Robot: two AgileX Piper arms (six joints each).
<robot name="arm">
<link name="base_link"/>
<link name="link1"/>
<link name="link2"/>
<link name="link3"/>
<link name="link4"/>
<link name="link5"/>
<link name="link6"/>
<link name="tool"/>
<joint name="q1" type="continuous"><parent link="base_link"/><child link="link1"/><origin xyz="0.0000 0.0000 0.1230" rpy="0.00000 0.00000 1.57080"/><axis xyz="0 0 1"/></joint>
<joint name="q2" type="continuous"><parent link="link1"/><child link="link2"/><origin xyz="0.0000 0.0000 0.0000" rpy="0.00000 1.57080 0.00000"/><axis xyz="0 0 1"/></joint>
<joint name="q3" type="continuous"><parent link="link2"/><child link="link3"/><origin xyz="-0.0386 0.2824 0.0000" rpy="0.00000 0.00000 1.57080"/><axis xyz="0 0 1"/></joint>
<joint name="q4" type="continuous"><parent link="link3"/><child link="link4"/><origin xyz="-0.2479 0.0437 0.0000" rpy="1.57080 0.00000 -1.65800"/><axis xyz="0 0 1"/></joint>
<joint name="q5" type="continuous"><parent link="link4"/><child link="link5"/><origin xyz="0.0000 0.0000 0.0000" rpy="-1.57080 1.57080 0.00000"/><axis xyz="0 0 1"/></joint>
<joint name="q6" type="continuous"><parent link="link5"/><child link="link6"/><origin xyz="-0.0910 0.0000 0.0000" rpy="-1.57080 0.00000 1.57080"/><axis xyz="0 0 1"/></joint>
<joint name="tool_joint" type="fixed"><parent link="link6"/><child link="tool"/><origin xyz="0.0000 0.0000 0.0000" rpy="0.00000 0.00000 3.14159"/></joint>
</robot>
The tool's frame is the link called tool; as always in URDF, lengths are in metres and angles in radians. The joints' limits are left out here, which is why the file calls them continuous.
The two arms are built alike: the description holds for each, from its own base.
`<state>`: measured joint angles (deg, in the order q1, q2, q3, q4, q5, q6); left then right.
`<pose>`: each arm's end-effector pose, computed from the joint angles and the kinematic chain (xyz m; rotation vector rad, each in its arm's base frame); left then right.
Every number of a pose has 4 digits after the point. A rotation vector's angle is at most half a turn.
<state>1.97 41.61 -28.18 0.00 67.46 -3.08 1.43 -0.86 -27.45 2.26 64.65 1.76</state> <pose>0.0879 0.0030 0.2361 -0.1276 2.8926 -0.0035 -0.0078 0.0030 0.2661 0.0028 2.1182 0.0809</pose>
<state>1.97 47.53 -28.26 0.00 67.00 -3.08 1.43 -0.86 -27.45 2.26 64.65 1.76</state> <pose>0.1000 0.0034 0.2269 -0.1317 2.9864 -0.0022 -0.0078 0.0030 0.2661 0.0028 2.1182 0.0809</pose>
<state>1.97 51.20 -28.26 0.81 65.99 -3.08 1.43 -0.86 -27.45 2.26 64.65 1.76</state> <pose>0.1080 0.0049 0.2204 -0.1260 3.0329 0.0185 -0.0078 0.0030 0.2661 0.0028 2.1182 0.0809</pose>
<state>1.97 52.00 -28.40 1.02 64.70 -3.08 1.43 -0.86 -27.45 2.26 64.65 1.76</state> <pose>0.1117 0.0053 0.2197 -0.1232 3.0220 0.0233 -0.0078 0.0030 0.2661 0.0028 2.1182 0.0809</pose>
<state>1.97 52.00 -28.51 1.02 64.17 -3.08 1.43 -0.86 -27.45 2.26 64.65 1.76</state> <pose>0.1128 0.0053 0.2203 -0.1226 3.0108 0.0230 -0.0078 0.0030 0.2661 0.0028 2.1182 0.0809</pose>
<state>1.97 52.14 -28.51 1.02 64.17 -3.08 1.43 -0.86 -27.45 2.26 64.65 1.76</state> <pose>0.1131 0.0053 0.2200 -0.1227 3.0133 0.0231 -0.0078 0.0030 0.2661 0.0028 2.1182 0.0809</pose>
